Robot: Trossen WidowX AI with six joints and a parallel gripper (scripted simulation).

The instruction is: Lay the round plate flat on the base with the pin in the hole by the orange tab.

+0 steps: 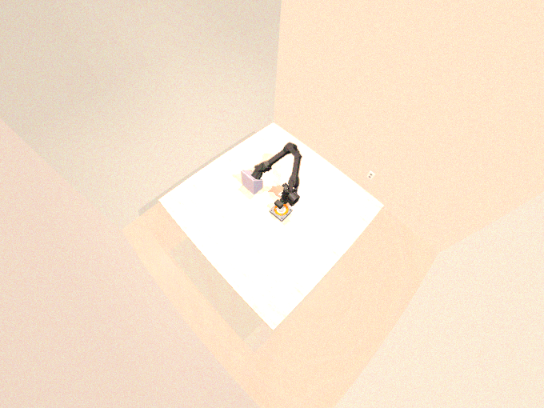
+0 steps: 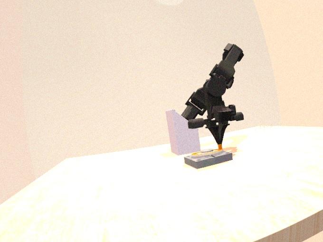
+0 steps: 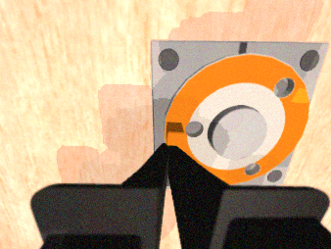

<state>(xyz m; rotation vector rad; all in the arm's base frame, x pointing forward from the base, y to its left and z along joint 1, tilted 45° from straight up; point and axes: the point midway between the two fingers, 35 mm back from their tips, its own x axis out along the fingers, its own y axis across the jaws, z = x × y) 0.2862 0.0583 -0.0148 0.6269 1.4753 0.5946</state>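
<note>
My gripper tip is now 3 cm to the left of the round plate and 1 cm short of it. From my gripper tip the other things lie so: grey square base: 5 cm to the right, 2 cm below, 1 cm ahead.
</note>
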